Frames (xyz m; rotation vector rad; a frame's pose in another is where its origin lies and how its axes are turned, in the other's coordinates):
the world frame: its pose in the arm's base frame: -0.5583 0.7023 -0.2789 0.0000 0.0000 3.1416
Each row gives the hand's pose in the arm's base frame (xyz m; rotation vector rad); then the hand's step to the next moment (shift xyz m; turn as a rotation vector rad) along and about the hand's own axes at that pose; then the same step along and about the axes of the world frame.
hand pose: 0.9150 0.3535 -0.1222 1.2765 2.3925 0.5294
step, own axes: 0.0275 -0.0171 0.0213 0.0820 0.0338 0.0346
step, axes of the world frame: 0.0158 -0.0175 -0.0308 0.0017 -0.0917 -0.0254
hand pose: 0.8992 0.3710 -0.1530 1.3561 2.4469 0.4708
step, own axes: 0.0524 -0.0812 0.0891 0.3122 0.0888 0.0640
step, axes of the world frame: 0.0511 -0.0164 -0.1200 0.0648 -0.3202 -0.0524
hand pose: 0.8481 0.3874 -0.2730 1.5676 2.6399 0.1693
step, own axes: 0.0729 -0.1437 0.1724 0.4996 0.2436 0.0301
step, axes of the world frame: 0.1405 -0.0062 -0.1895 0.0236 -0.5561 0.0009
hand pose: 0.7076 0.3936 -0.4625 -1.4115 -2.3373 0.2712
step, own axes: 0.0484 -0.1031 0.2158 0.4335 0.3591 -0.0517
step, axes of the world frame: 0.1952 -0.0020 -0.1464 -0.1316 -0.5495 0.0177
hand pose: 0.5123 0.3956 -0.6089 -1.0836 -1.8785 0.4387
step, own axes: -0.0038 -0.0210 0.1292 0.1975 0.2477 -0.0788
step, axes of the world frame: 0.1177 -0.0012 -0.0573 -0.1486 -0.2901 -0.0180
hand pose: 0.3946 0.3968 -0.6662 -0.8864 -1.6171 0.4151
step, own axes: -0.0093 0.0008 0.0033 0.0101 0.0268 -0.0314
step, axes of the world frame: 0.0026 0.0057 -0.0077 -0.0380 -0.0186 -0.0038
